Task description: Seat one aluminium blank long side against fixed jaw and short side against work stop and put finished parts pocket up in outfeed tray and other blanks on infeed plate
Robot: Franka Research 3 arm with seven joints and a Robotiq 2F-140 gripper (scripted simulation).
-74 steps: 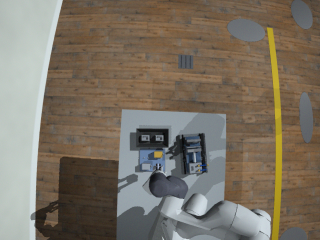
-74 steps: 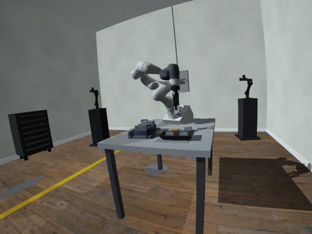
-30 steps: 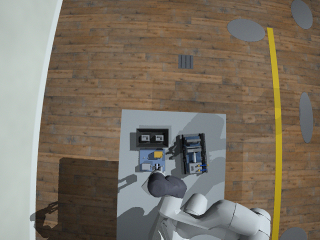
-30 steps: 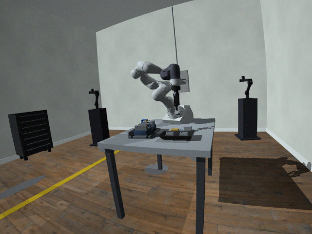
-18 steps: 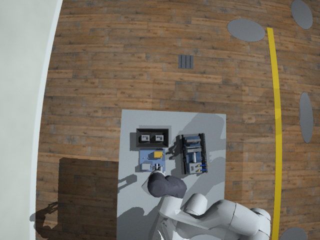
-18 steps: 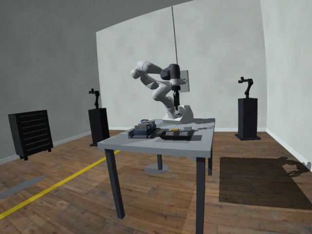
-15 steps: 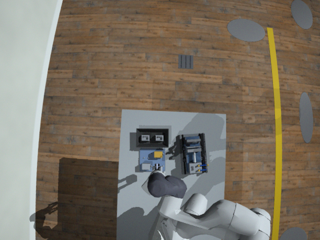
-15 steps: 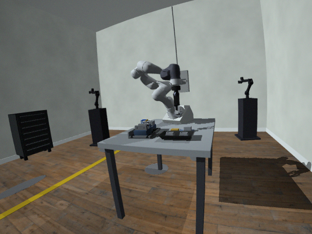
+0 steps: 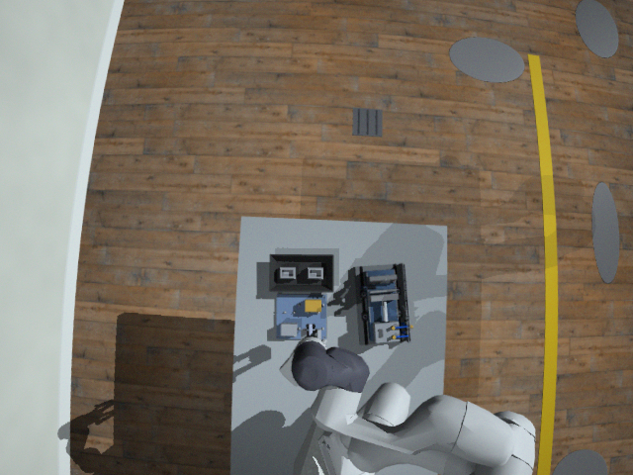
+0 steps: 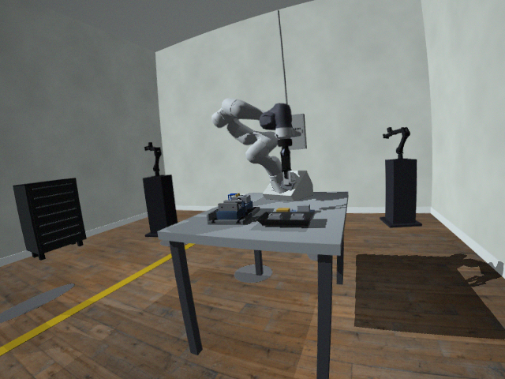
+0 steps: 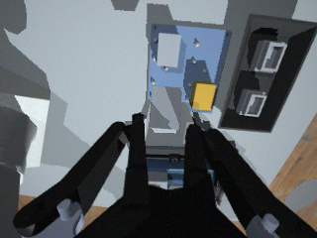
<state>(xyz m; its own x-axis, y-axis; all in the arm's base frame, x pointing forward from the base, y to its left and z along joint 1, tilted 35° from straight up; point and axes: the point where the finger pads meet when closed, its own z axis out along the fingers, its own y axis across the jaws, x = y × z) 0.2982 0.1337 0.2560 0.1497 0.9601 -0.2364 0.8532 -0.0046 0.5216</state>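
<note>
My gripper is now 9 cm short of the brass blank, 2 cm to the left of it and 16 cm above it. Round my hand: vise (4 cm ahead, 28 cm to the right, 15 cm below).
</note>
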